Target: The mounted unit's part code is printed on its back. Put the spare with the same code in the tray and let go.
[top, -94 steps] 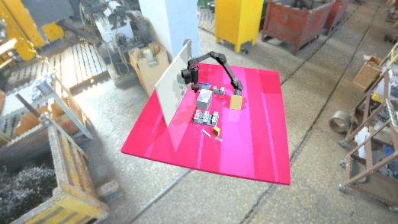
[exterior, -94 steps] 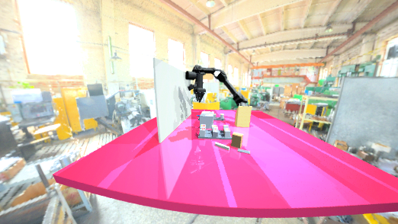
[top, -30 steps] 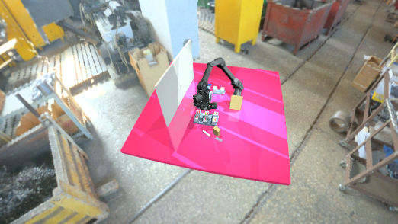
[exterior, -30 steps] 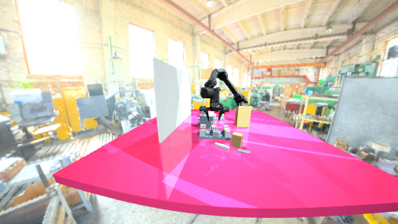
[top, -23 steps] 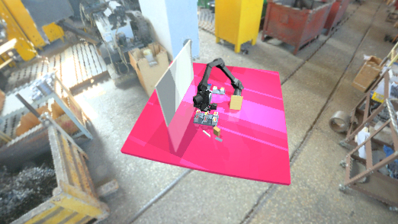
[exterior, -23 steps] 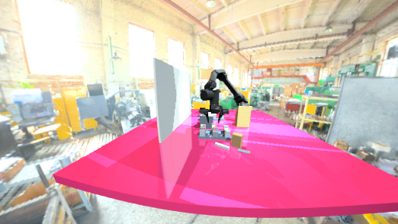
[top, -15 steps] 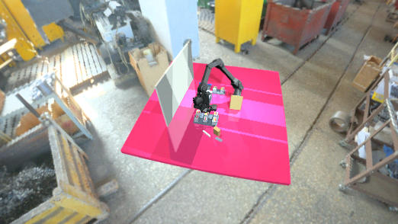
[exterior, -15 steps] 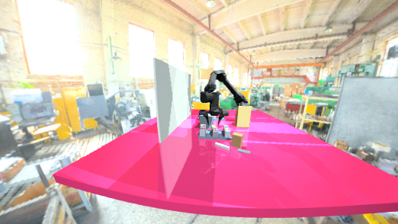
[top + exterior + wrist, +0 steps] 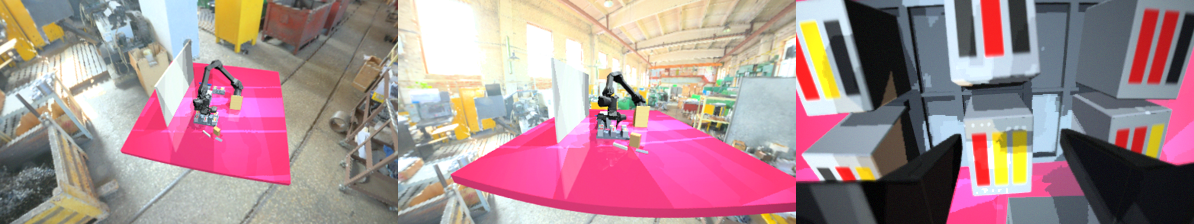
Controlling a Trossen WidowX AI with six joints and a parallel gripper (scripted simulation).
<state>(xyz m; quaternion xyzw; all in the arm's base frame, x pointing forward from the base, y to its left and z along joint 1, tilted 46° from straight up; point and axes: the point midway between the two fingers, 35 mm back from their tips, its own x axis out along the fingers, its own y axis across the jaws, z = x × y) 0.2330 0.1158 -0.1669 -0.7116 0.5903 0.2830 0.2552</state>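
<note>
Right now the grey rack is 10 mm behind my gripper tip, 20 mm to the left of it and 30 mm below it. The rest, counted from my gripper tip: brown block: 140 mm behind, 140 mm to the left; thin bar: 60 mm behind, 170 mm to the left, 30 mm below; grey mounted unit: 60 mm ahead, 150 mm to the right, 20 mm above.
</note>
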